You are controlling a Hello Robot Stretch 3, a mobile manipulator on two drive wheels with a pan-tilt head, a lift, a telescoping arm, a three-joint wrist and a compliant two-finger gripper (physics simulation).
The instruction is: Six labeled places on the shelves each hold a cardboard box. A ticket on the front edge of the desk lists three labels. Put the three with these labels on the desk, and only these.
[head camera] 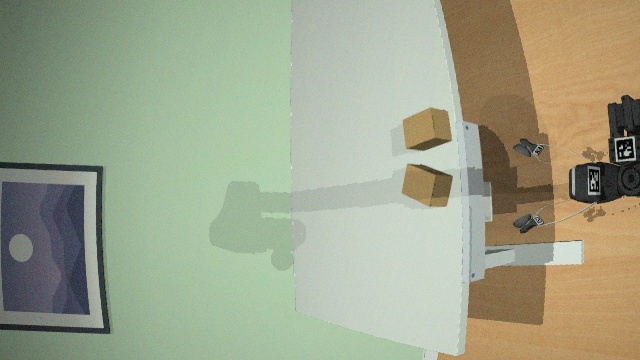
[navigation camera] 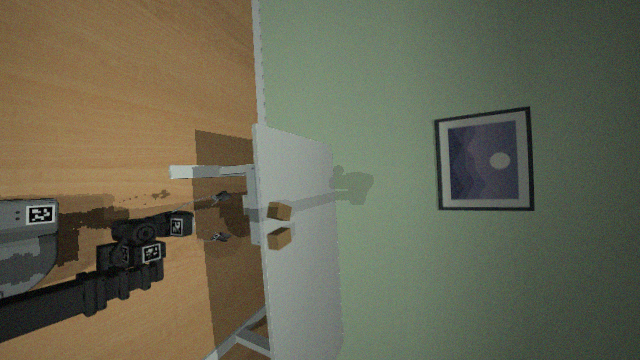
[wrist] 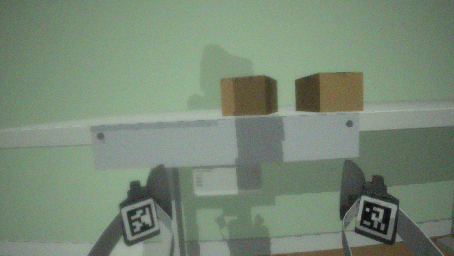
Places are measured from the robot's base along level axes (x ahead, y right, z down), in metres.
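Pixels of known places: gripper, fingertip midpoint: (head camera: 515,186) (navigation camera: 230,215) (wrist: 253,183).
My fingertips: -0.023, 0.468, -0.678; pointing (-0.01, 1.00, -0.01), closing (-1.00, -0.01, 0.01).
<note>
Ahead of a thing's pixels: the offset from my fingertips to its top centre, as dx, dy, dz. "spot": to the spot under its first point.
Two plain cardboard boxes stand on the white desk (head camera: 360,75) (navigation camera: 310,300) (wrist: 40,137) near its front edge, a small gap between them. The left box @[-0.007, +0.186, -0.093] (head camera: 426,185) (navigation camera: 279,211) (wrist: 248,95) and the right box @[-0.114, +0.182, -0.093] (head camera: 427,129) (navigation camera: 279,238) (wrist: 330,92) are turned at different angles. My gripper (head camera: 521,185) (navigation camera: 220,216) (wrist: 253,183) is open, with nothing between its fingers, in front of the desk and below the level of its top. A pale panel @[spot: -0.071, +0.097, -0.020] (head camera: 472,150) (wrist: 320,137) with two screws is at the front edge. No label text is readable. The shelves do not show.
A small white plate (head camera: 488,212) (wrist: 215,181) shows below the panel. Desk legs stand below, one leg's foot (head camera: 567,252) (navigation camera: 181,171) reaching out over the floor. A framed picture (head camera: 45,250) (navigation camera: 484,160) hangs on the green wall behind. My arm (navigation camera: 50,305) extends over the wooden floor.
</note>
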